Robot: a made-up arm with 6 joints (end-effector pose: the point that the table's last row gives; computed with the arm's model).
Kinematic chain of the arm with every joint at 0, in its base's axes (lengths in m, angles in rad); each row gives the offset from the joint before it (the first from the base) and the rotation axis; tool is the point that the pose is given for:
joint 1: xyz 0 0 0.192 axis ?
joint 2: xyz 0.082 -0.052 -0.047 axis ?
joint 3: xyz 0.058 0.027 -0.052 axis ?
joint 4: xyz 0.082 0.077 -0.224 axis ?
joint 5: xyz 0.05 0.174 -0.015 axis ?
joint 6: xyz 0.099 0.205 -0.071 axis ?
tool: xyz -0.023 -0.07 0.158
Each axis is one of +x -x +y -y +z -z.
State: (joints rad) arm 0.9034 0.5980 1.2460 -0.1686 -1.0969 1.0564
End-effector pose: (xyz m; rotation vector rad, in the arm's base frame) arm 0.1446 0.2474 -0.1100 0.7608 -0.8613 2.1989
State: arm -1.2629 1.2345 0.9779 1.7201 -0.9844 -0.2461
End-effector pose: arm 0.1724 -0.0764 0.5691 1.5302 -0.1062 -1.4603
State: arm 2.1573 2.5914 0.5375 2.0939 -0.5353 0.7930
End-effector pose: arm -0.1554 -0.2648 0.1021 -0.8462 0.3552 0.1769
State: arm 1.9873 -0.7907 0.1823 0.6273 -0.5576 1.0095
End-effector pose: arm 0.5078 -0.1667 0.4964 -1.1767 -1.5287 0.5951
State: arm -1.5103 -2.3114 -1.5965 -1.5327 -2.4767 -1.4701
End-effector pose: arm 0.2502 -0.3544 0.1892 0.0974 -2.0582 2.3141
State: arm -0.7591 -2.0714 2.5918 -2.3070 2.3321 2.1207
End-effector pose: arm -0.1674 -0.0755 0.1416 -1.1983 -0.2210 -2.2622
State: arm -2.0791 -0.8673 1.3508 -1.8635 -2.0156 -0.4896
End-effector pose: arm 0.1553 0.4863 0.1629 0.4956 -2.4479 -1.1783
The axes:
joint 1: -x
joint 2: +z
joint 3: -y
joint 4: -z
joint 5: +y
joint 6: +x

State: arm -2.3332 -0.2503 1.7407 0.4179 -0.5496 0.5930
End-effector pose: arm 0.3350 -0.2591 0.1749 1.1594 -1.2606 -2.5460
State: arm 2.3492 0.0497 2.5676 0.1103 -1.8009 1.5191
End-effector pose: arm -0.0259 -0.0591 -0.0944 -0.6473 -0.5513 -1.8932
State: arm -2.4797 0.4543 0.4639 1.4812 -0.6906 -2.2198
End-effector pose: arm 0.7730 -0.1671 0.3958 0.2493 1.4307 0.1522
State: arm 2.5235 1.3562 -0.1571 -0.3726 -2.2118 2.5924
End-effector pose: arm -0.3743 -0.2848 0.1776 1.7611 1.7334 -0.0254
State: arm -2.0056 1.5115 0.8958 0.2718 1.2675 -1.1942
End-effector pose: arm -0.4405 -0.1805 0.6350 0.5811 -1.3943 0.4379
